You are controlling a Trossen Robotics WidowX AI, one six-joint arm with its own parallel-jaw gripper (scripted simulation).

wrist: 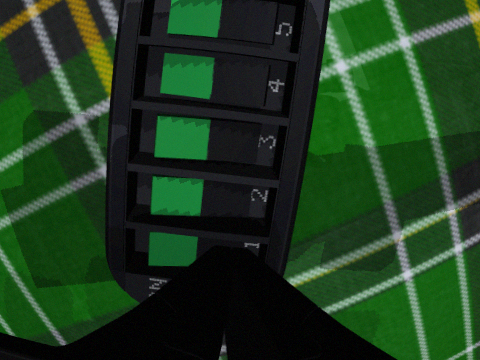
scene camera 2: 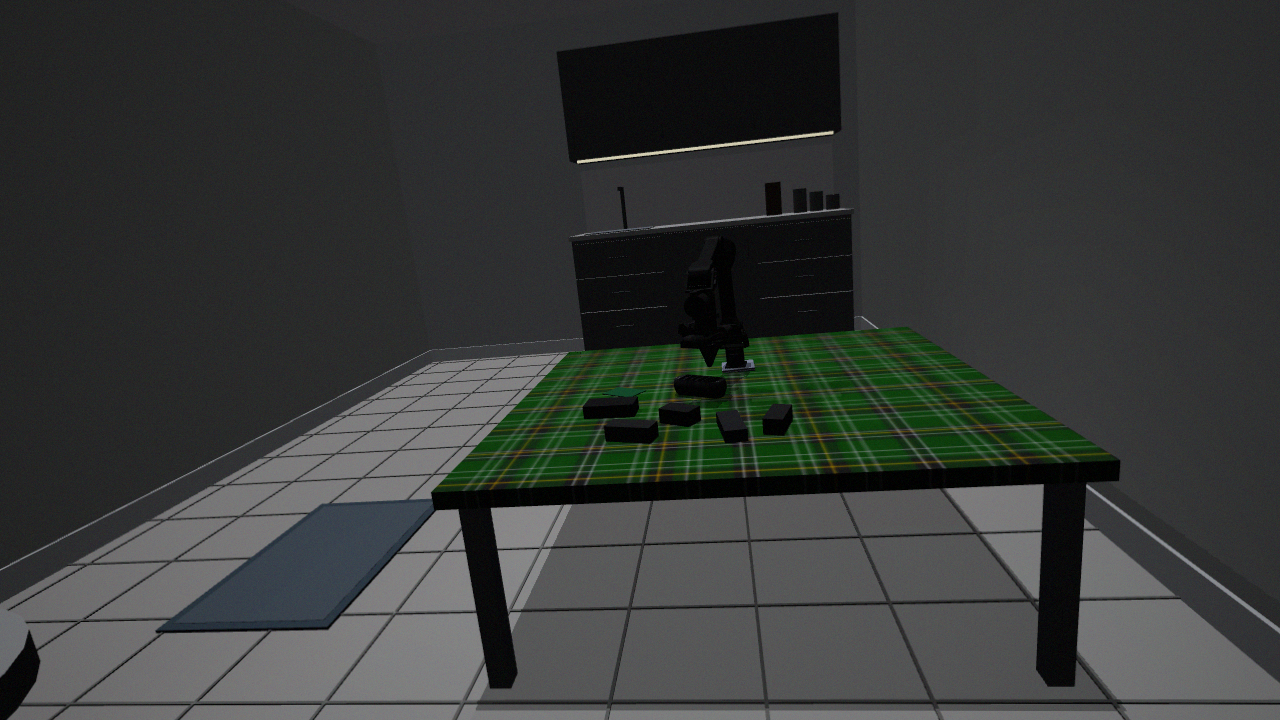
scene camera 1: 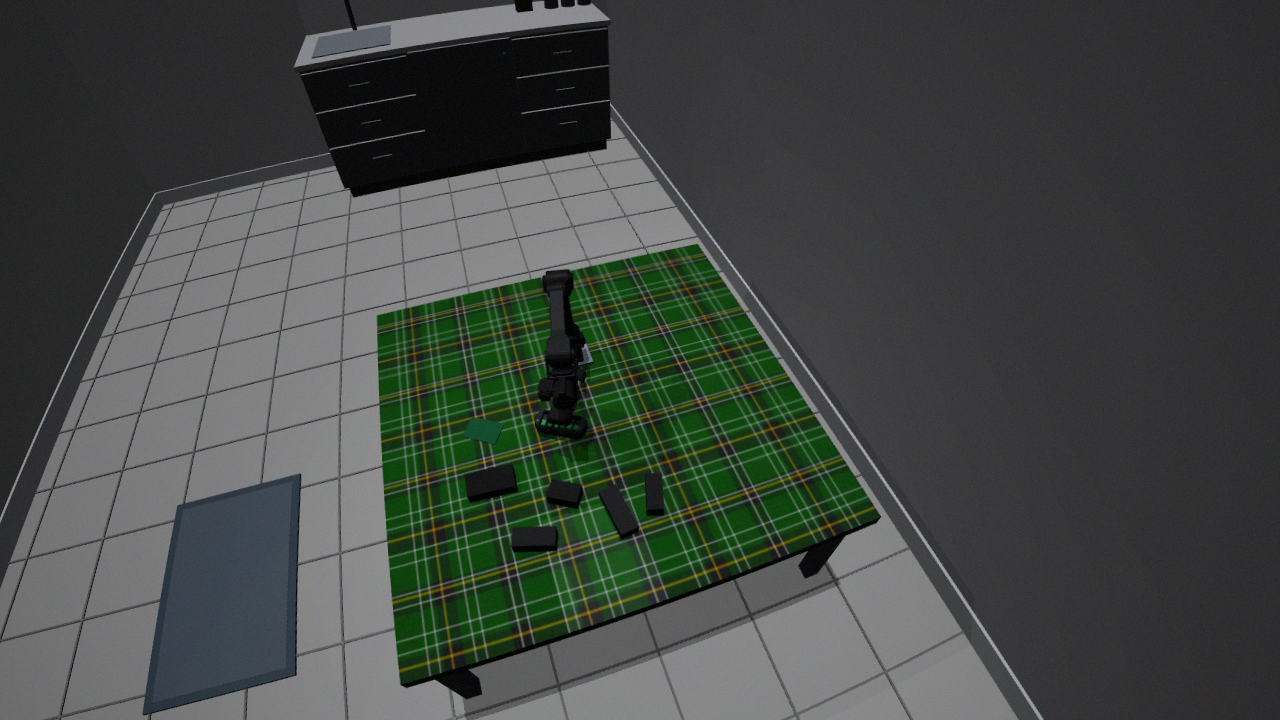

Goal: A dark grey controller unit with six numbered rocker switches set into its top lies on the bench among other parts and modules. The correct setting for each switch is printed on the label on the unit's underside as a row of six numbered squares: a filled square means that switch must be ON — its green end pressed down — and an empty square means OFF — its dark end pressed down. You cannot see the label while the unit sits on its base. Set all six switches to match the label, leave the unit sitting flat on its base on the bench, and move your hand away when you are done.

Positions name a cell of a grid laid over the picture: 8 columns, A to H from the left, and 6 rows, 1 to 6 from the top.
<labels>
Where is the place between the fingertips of the gripper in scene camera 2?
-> E4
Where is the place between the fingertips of the gripper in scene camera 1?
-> D4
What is the gripper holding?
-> Nothing.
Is the gripper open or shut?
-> Shut.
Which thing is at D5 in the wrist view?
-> The gripper.
</labels>
